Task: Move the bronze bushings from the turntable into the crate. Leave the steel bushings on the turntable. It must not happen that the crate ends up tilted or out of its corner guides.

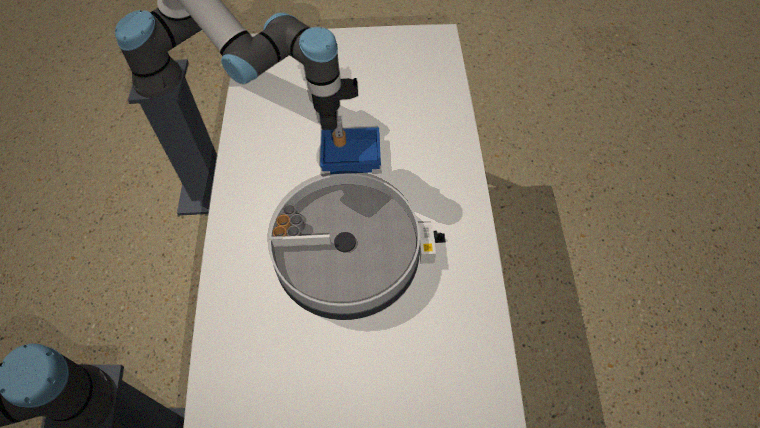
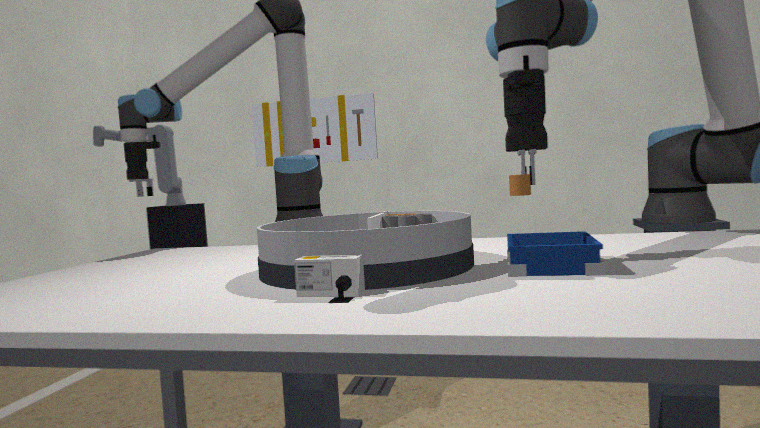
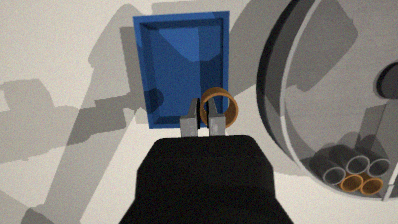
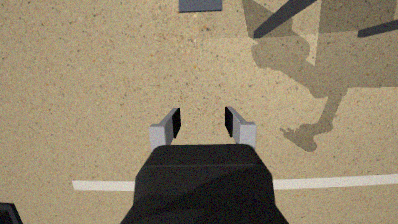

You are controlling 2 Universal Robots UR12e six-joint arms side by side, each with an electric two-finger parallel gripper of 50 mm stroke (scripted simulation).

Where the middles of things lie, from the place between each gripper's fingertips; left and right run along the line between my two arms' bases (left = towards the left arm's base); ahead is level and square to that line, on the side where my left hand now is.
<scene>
I see the blue crate (image 2: 551, 255) 14 cm below my left hand (image 2: 528, 185), 3 cm to the left of it and 3 cm ahead of it.
</scene>
